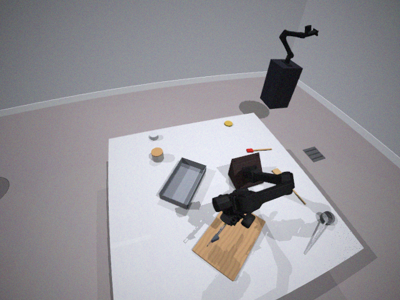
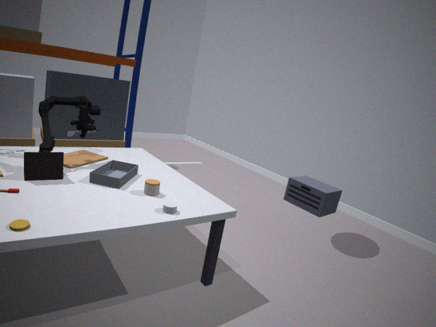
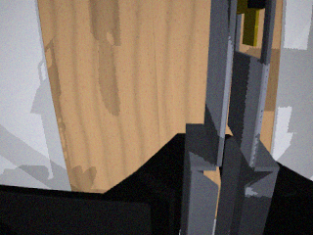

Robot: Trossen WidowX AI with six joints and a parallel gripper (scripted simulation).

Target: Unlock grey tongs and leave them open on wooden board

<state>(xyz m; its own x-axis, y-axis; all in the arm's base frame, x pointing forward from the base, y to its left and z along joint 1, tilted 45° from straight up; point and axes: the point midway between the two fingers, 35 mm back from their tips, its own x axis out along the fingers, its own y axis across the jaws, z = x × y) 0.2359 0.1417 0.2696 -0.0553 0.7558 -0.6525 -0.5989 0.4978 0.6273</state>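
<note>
My gripper tip is now 2 cm past the wooden board, 3 cm to the right of it and 15 cm above it. Round my gripper tip: grey roasting tin (16 cm ahead, 34 cm to the right, 13 cm below); then yellow disc (32 cm behind, 86 cm to the right, 15 cm below); then red spatula (42 cm behind, 52 cm to the right, 15 cm below).
</note>
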